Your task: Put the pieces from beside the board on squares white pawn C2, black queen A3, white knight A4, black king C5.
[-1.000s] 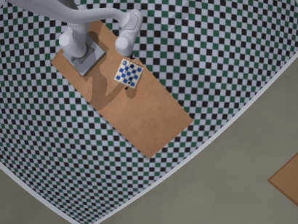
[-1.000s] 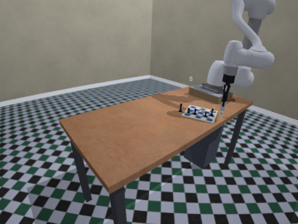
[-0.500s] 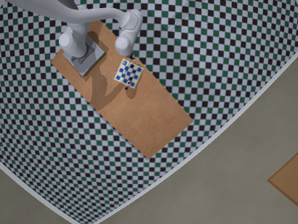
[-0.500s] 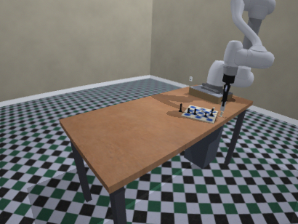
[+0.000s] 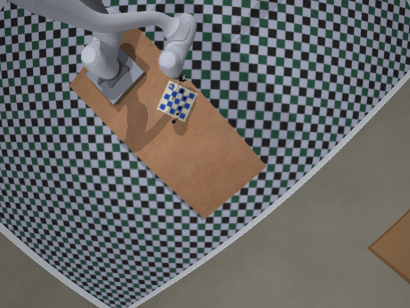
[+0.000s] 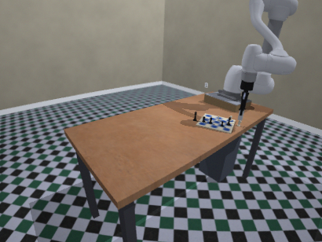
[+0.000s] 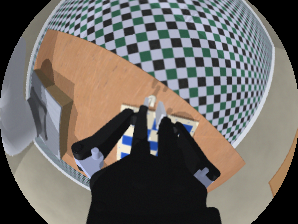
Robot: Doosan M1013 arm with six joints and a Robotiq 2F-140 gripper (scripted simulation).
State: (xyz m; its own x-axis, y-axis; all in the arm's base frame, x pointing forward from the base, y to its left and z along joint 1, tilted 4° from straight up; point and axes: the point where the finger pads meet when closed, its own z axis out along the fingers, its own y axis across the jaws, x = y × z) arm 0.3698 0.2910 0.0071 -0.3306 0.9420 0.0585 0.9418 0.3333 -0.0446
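The white knight lies 6 cm below my hand. The rest, counted from my hand: black chess piece 23 cm to the right, 18 cm ahead, 5 cm below; then blue-and-white chessboard 11 cm to the right, 9 cm ahead, 7 cm below; then small white piece 13 cm to the right, 6 cm below, 5 cm ahead.
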